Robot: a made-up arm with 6 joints. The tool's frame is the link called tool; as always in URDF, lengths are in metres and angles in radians. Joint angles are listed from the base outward.
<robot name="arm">
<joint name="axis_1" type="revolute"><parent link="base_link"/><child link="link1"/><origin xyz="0 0 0.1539" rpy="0 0 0"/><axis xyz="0 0 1"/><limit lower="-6.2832" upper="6.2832"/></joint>
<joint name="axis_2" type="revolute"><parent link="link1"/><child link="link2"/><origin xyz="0 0.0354 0" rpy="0 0 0"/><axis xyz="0 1 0"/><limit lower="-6.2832" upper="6.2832"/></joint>
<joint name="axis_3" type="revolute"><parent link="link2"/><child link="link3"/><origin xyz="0 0 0.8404" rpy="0 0 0"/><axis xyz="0 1 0"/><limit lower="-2.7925" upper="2.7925"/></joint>
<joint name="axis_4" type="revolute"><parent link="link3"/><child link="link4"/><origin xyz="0 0 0.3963" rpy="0 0 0"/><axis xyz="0 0 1"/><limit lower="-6.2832" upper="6.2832"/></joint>
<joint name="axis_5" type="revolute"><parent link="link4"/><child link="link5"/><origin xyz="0 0 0" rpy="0 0 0"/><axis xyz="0 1 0"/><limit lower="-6.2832" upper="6.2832"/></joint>
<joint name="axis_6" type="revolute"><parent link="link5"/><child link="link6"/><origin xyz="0 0 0.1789" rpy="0 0 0"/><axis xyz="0 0 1"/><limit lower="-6.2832" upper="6.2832"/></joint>
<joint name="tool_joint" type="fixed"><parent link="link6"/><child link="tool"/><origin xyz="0 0 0" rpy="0 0 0"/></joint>
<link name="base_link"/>
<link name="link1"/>
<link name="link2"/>
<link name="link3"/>
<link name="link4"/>
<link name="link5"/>
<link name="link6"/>
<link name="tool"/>
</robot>
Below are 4 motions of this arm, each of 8 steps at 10 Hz.
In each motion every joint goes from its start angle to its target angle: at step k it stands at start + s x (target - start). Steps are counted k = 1, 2, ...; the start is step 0. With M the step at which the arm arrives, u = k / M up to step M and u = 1 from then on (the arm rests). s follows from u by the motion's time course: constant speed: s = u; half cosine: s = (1 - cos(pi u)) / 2; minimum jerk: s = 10 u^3 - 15 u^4 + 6 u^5.
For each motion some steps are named. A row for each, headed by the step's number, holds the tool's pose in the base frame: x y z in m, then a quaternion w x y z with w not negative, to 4 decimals.
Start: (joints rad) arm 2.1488 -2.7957 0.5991 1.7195 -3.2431 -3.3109
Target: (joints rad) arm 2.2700 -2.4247 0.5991 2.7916 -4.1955 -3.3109
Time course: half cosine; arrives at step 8
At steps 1, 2, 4, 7, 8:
1: 0.2104 -0.4275 -0.7622 0.1292 0.2674 -0.3933 -0.8701
2: 0.2219 -0.4629 -0.7513 0.1063 0.3454 -0.3851 -0.8492
4: 0.2818 -0.5660 -0.7315 0.0408 0.5887 -0.3622 -0.7215
7: 0.4385 -0.6723 -0.7034 0.0292 -0.8342 0.3371 0.4356
8: 0.4555 -0.6796 -0.6986 0.0345 -0.8488 0.3352 0.4074

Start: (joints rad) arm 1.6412 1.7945 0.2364 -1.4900 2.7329 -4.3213
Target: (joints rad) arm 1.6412 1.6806 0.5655 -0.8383 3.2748 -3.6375
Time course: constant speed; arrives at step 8
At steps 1, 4, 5, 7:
1: -0.0481 1.0179 -0.1359 0.7367 0.3306 0.4405 -0.3924
4: -0.0837 1.0048 -0.1116 0.7343 0.3647 0.3516 -0.4520
5: -0.0952 1.0036 -0.1007 0.7375 0.3664 0.3161 -0.4711
7: -0.1158 1.0062 -0.0759 0.7492 0.3537 0.2404 -0.5058

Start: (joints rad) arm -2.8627 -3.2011 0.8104 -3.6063 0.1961 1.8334
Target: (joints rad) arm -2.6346 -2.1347 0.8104 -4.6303 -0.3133 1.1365
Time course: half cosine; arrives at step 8
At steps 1, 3, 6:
1: 0.3710 0.0570 -1.1082 0.2469 0.4758 0.8212 0.1958
3: 0.6985 0.2115 -0.9315 0.4229 0.2158 0.8373 0.2711
6: 1.0641 0.5518 -0.3392 0.7240 -0.2658 0.5987 0.2163

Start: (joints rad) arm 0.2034 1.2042 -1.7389 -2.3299 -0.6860 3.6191
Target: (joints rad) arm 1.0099 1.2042 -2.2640 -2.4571 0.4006 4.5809
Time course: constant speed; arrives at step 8
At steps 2, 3, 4, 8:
2: 0.4062 0.2678 0.9272 0.6031 -0.2112 -0.0842 0.7645
3: 0.3437 0.2697 0.9017 0.5045 -0.2124 -0.1757 0.8182
4: 0.2882 0.2641 0.8691 0.3954 -0.2153 -0.2657 0.8525
8: 0.1503 0.2229 0.6824 0.0606 0.2400 0.5908 -0.7679

